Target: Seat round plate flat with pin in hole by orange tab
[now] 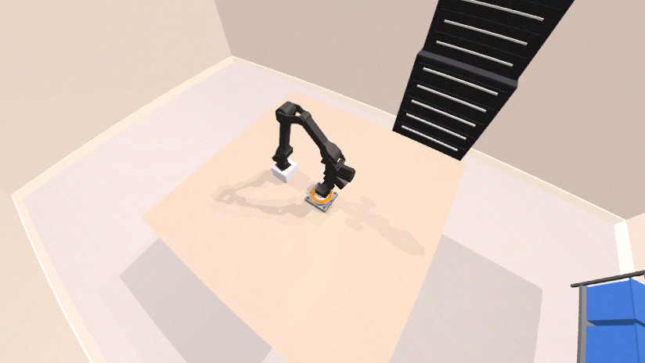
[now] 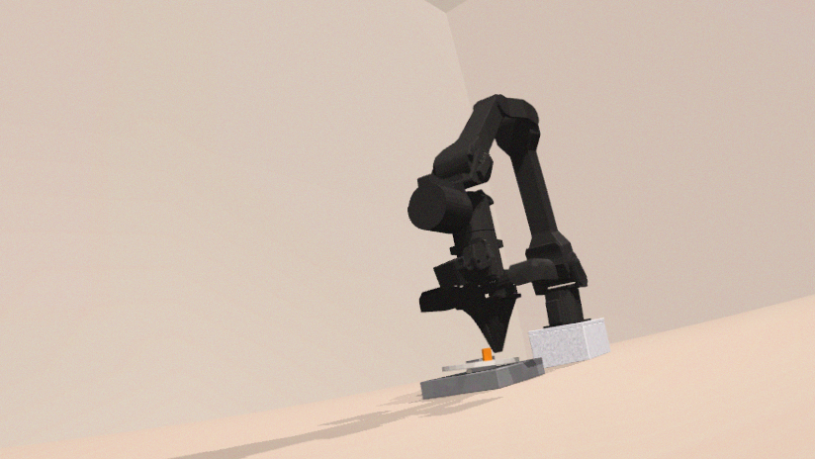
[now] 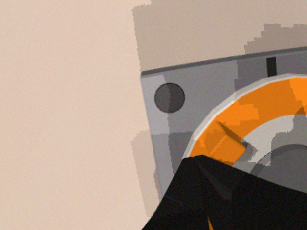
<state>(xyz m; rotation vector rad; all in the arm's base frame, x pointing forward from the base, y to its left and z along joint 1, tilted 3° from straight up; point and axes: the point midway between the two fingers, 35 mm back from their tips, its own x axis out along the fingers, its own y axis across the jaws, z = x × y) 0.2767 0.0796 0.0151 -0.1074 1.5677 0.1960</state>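
The plate is 30 mm to the right of my gripper tip and 10 mm below it. From my gripper tip the other things lie so: base (50 mm to the right, 20 mm below, 20 mm behind).
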